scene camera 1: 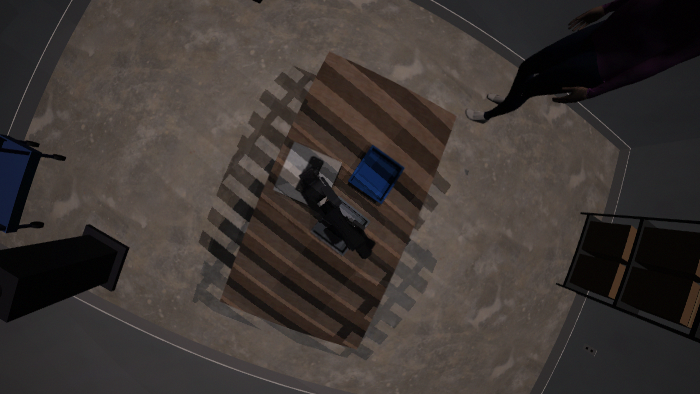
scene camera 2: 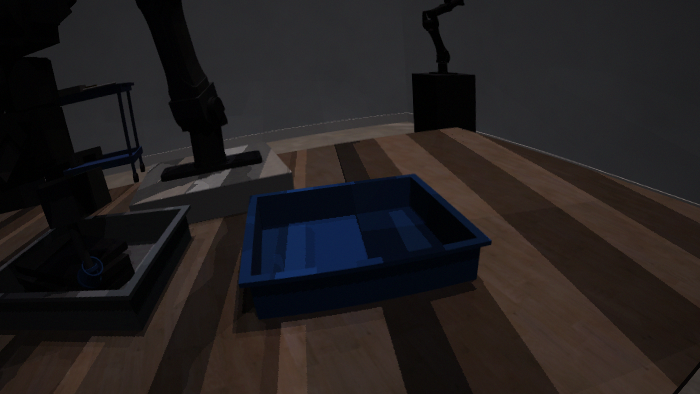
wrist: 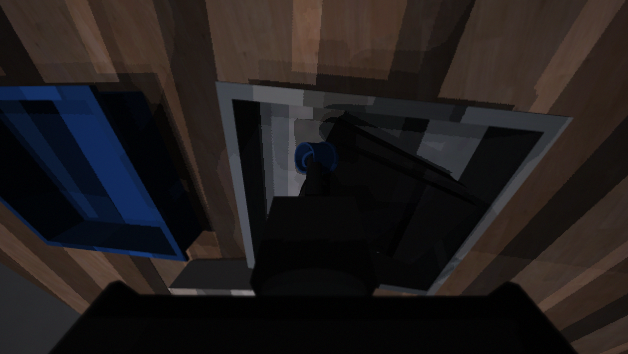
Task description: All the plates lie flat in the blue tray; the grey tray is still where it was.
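The blue tray stands empty on the wooden table. The grey tray stands beside it and holds dark plates that lean on one another. My suction cup is down inside the grey tray, pressed against the near corner of the top dark plate. The arm hides the cup in the overhead view. The dim light hides how many plates there are.
The arm's base stands on a grey block behind the trays. Around the table are a person, a blue cart, a black pedestal and a shelf rack.
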